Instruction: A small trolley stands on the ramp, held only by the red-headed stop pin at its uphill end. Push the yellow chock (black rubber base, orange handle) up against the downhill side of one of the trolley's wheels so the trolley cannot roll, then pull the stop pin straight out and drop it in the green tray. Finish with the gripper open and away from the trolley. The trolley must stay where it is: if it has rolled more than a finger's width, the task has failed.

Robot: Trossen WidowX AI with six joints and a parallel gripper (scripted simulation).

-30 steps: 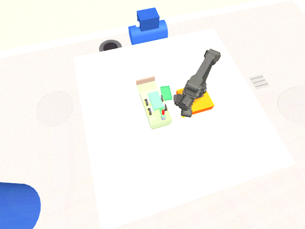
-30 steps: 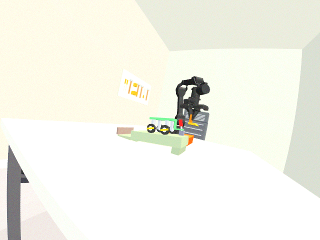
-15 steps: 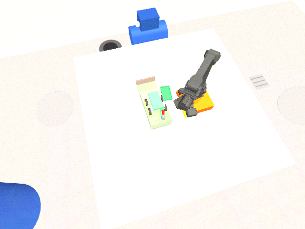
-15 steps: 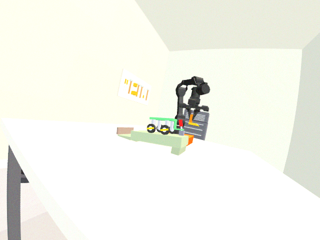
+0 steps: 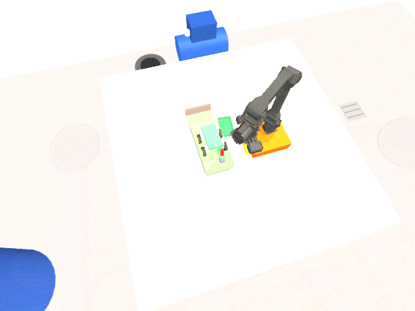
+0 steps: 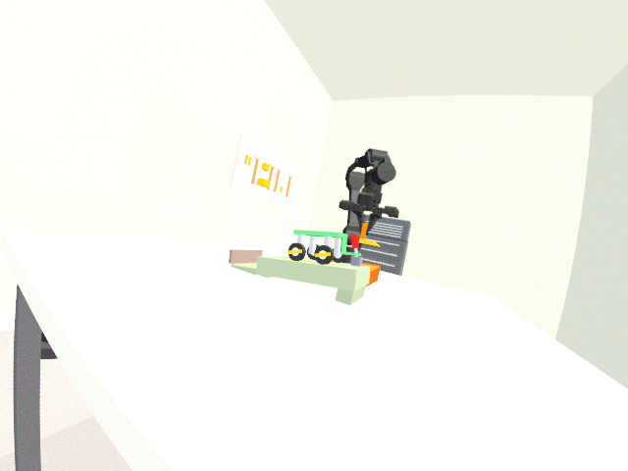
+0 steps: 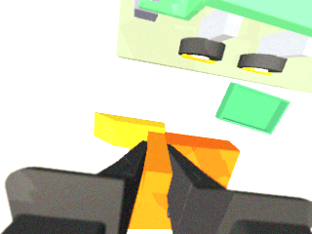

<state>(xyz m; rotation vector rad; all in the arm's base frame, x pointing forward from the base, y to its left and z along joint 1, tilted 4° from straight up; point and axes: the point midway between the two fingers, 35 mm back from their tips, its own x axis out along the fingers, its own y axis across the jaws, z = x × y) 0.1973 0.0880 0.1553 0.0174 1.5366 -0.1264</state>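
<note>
Right now the red-headed stop pin is 120 mm ahead of my gripper tip, 40 mm below it and 10 mm to the left of it. The rest, counted from my gripper tip: trolley 130 mm ahead, 90 mm to the right, 60 mm below; then yellow chock 20 mm to the left, 10 mm below; then pale green ramp 130 mm below, 130 mm ahead, 100 mm to the right.
</note>
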